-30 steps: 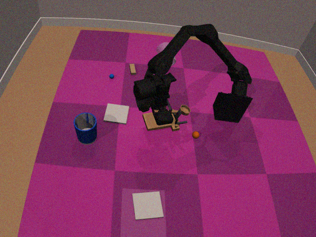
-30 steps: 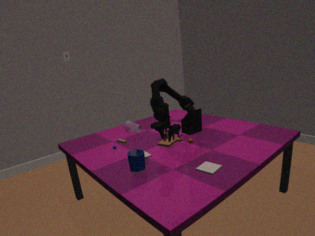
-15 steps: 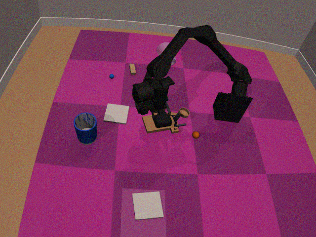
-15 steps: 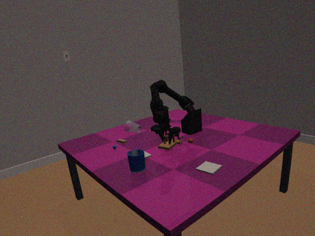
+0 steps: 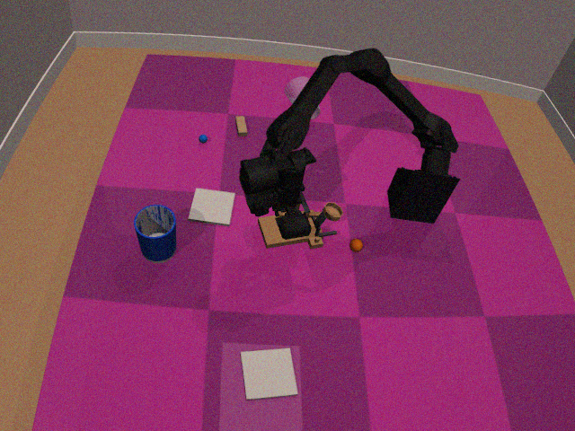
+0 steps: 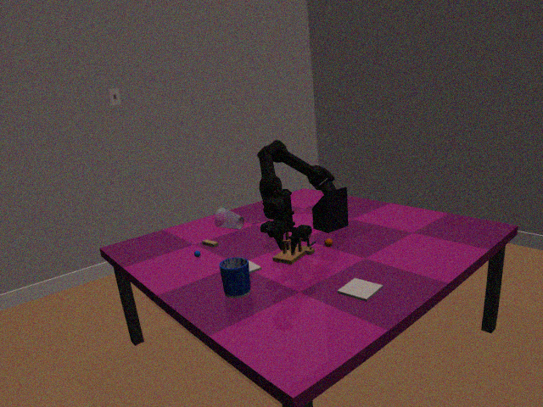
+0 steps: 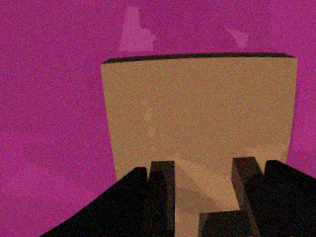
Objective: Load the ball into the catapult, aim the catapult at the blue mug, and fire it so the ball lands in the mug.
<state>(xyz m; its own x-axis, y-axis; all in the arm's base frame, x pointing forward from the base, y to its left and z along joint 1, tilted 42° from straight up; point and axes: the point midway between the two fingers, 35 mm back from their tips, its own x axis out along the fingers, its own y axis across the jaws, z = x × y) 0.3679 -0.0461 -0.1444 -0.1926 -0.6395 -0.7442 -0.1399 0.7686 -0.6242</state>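
My gripper tip is now 18 cm past the orange ball, 6 cm to the right of it and 2 cm above it. From my gripper tip the other things lie so: small blue ball 32 cm to the right, 17 cm ahead, 2 cm below; wooden catapult 6 cm behind, 2 cm above; blue mug 28 cm ahead, 3 cm to the left.
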